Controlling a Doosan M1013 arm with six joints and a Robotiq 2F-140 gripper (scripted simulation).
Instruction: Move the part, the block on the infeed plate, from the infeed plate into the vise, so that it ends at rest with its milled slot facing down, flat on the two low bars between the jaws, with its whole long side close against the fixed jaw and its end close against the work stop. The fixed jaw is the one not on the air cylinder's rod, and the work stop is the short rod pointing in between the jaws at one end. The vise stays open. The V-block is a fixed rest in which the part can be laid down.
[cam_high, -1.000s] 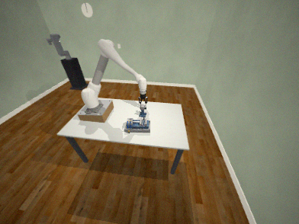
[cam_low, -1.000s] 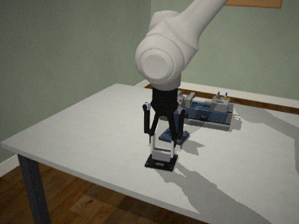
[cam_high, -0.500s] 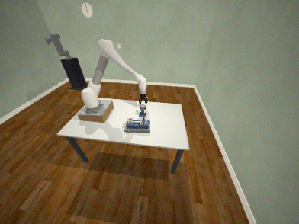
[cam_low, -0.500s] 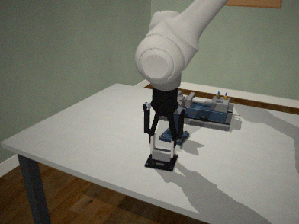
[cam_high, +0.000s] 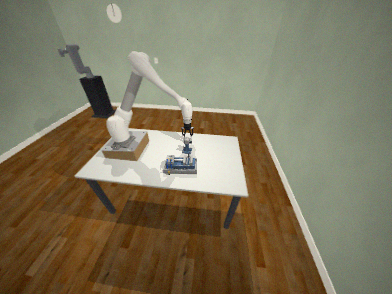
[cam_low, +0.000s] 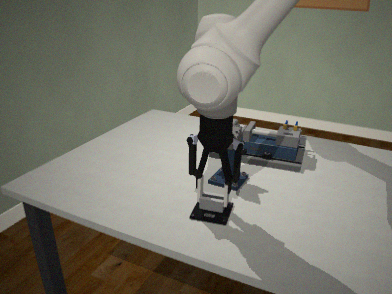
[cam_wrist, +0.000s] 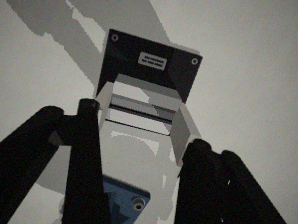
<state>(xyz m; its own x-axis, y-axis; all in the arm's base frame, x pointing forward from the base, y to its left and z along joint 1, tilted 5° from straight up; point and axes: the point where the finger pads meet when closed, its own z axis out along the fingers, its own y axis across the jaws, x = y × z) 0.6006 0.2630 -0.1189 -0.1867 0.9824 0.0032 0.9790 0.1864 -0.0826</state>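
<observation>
The black infeed plate lies 1 cm to the left of my hand and 5 cm below it. Also, from my hand: part: 2 cm below; then blue foot: 2 cm ahead, 16 cm to the right, 5 cm below; then blue v-block stand: 2 cm ahead, 16 cm to the right, 1 cm above.
</observation>
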